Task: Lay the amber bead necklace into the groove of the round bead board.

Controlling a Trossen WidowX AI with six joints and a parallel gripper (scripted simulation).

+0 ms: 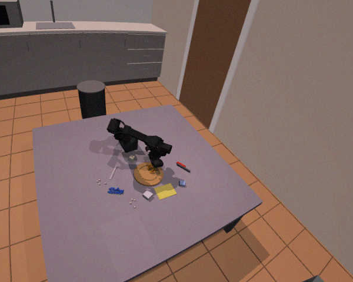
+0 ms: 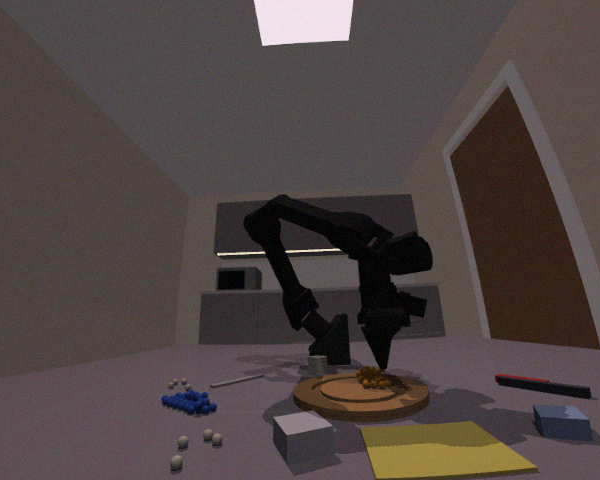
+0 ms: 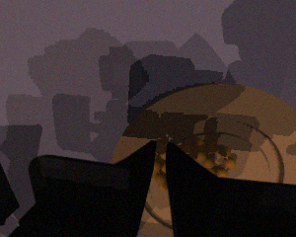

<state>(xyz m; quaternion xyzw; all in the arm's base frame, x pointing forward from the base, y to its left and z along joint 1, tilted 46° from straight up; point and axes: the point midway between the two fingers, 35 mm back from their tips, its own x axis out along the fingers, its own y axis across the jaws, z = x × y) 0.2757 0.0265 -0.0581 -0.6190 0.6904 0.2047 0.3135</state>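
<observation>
Right now my gripper tip is 40 mm short of the round wooden bead board, 60 mm to the left of it and 20 mm above it. The rest, counted from my gripper tip: blue block (220 mm ahead, 90 mm to the left, 20 mm below); then red-and-black tool (100 mm ahead, 190 mm to the left, 20 mm below); then yellow pad (210 mm ahead, 30 mm to the right, 30 mm below).
</observation>
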